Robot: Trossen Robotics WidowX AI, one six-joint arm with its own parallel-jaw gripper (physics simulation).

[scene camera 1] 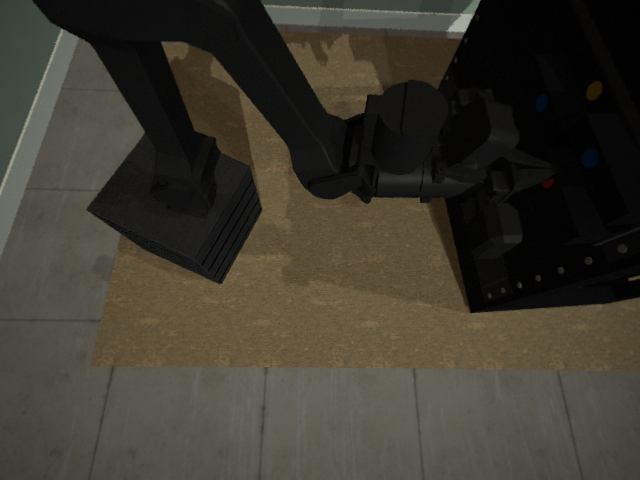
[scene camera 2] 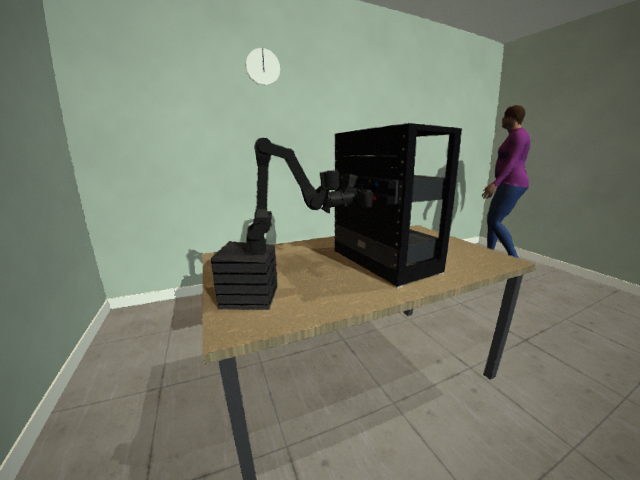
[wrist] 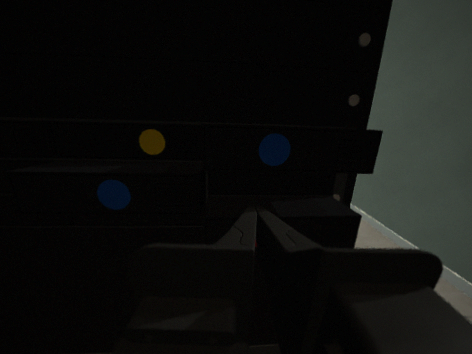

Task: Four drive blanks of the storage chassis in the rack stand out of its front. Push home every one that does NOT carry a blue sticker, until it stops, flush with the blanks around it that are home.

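Where they show: gripper, fingertip midpoint: [scene camera 1: 558,172] [scene camera 2: 374,194] [wrist: 254,212]; arm's base at its link origin: [scene camera 1: 192,196] [scene camera 2: 255,251].
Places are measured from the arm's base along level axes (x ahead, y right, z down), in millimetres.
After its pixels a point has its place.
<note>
The black rack [scene camera 1: 549,273] @(y 32, x 539, z -68 mm) [scene camera 2: 405,155] @(y 44, x 544, z -334 mm) [wrist: 372,70] @(y 45, x 545, z -291 mm) holds the dark chassis. In the wrist view, a blue-stickered blank [wrist: 274,149] @(y -30, x 469, z -229 mm) at upper right and another blue-stickered blank [wrist: 114,194] @(y -120, x 443, z -200 mm) at lower left stand out. The yellow-stickered blank [wrist: 152,142] @(y -119, x 480, z -228 mm) looks set back at upper left. The red-stickered blank [wrist: 320,225] @(y 6, x 480, z -178 mm) stands out at lower right, its top face showing; its red sticker [scene camera 1: 547,180] [scene camera 2: 374,198] @(y -39, x 467, z -170 mm) is mostly hidden by the fingers in the wrist view. My gripper [scene camera 1: 556,171] @(y -39, x 468, z -188 mm) [wrist: 254,212] @(y -39, x 468, z -188 mm) is shut and empty, tips at the red-stickered blank's front; contact is unclear.
The arm stands on a stacked dark pedestal [scene camera 1: 170,227] @(y 59, x -15, z 0 mm) [scene camera 2: 244,281] @(y 85, x -42, z 75 mm) on the wooden table [scene camera 1: 330,320] @(y 124, x 270, z 185 mm) [scene camera 2: 310,320] @(y 195, x 166, z 185 mm). A lower grey unit [scene camera 2: 379,250] @(y -64, x 512, z 58 mm) sits in the rack. A person [scene camera 2: 512,149] stands behind the table at the right. The chassis front is very dark.
</note>
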